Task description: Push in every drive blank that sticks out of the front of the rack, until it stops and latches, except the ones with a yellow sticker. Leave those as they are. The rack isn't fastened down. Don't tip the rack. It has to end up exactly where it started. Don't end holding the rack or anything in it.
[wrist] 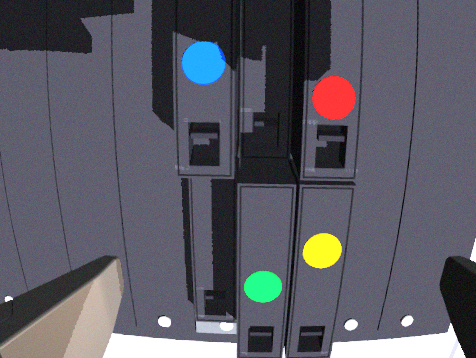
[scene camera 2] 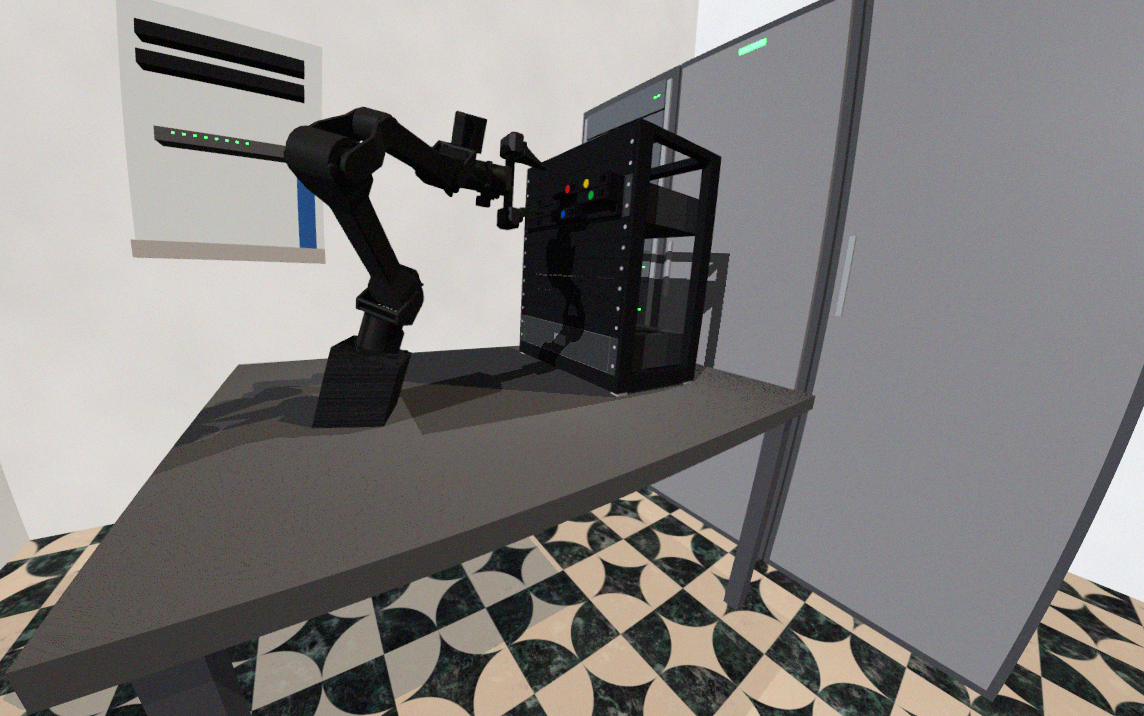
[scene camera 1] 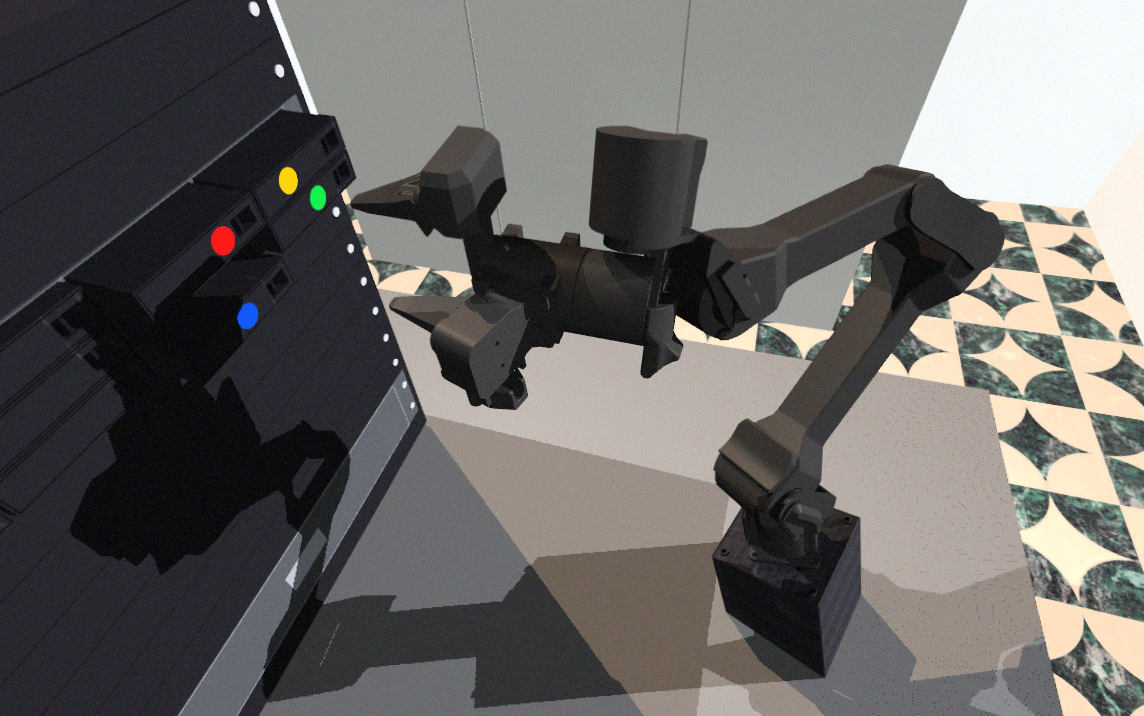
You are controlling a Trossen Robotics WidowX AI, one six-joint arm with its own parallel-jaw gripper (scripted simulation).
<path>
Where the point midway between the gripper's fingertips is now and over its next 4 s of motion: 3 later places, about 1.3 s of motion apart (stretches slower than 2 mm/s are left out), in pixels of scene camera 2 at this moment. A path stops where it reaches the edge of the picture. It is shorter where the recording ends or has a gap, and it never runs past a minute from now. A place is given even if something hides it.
My gripper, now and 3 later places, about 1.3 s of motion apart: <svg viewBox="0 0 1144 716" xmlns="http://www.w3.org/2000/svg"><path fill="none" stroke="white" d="M544 190L552 191L563 186L576 177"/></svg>
</path>
